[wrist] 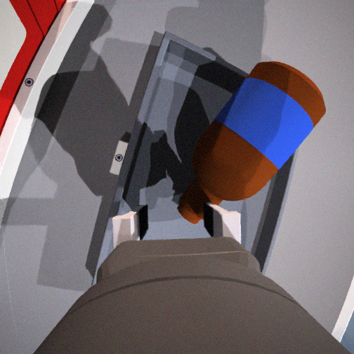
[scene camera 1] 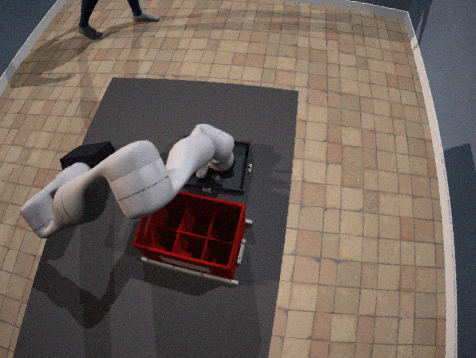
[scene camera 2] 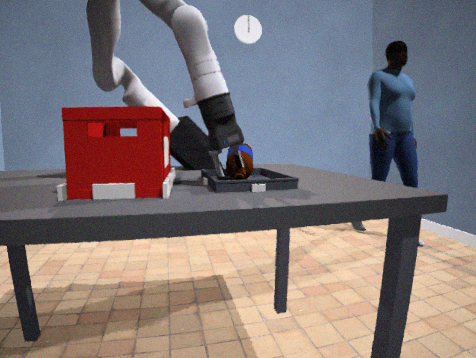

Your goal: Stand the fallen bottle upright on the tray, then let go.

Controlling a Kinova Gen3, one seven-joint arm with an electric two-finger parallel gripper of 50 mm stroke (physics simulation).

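Places are measured from the arm's base along level axes (x ahead, y left, z up), in centimetres.
Where they show: gripper, fingertip midpoint: (scene camera 2: 231,172); arm's base at its link origin: (scene camera 2: 170,129).
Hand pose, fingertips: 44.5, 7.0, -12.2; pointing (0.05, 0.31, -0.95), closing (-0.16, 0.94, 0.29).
Note:
Each offset is from my fingertips to the top centre of the thing, as dx, dy, dz. "pt": to the spot under its first point.
The brown bottle with a blue band (scene camera 2: 240,163) (wrist: 260,132) leans over the far part of the dark tray @[pt +9.2, +2.6, -0.8] (scene camera 1: 247,165) (scene camera 2: 277,186) (wrist: 165,110). Its neck is low and points toward the gripper; its base end is higher and reaches past the tray's rim in the wrist view. In scene camera 1 the arm hides most of it. My gripper (scene camera 2: 230,170) (wrist: 175,215) is open and low over the tray. The neck's tip shows between the fingertips in the wrist view, close to the right finger, but is not gripped. Whether that finger touches it I cannot tell.
A red crate with compartments @[-7.1, -23.9, +14.2] (scene camera 1: 225,270) (scene camera 2: 115,162) (wrist: 42,12) stands beside the tray, with white brackets at its foot. A black block (scene camera 1: 87,152) (scene camera 2: 192,145) stands behind it near the arm's base. A person (scene camera 2: 392,107) stands beyond the table.

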